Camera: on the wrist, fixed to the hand. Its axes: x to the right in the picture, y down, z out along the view.
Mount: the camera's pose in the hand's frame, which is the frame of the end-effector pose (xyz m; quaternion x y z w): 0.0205 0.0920 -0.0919 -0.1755 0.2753 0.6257 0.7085
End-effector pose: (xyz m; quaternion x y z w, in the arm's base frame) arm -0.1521 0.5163 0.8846 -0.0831 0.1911 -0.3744 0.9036
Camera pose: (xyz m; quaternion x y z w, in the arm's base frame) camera -0.1170 0.5661 0.7679 0.0052 0.5018 0.3108 0.8072
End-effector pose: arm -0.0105 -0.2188 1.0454 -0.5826 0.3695 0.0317 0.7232
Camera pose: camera -0.0852 -0.2769 0.9539 -0.3172 0.8198 0.3794 0.2886
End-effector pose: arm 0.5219 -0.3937 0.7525 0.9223 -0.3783 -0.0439 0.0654
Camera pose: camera 0.4848 -0.4650 0.8568 0.4174 -0.8194 0.1973 0.3398
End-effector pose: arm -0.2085 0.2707 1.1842 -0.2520 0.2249 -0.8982 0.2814
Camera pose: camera -0.2403 0.2140 1.0697 0.1601 0.5521 -0.4902 0.6552
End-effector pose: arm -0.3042 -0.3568 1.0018 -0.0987 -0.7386 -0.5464 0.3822
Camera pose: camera -0.2245 -0.4082 1.0931 -0.4487 -0.2604 -0.3048 0.7987
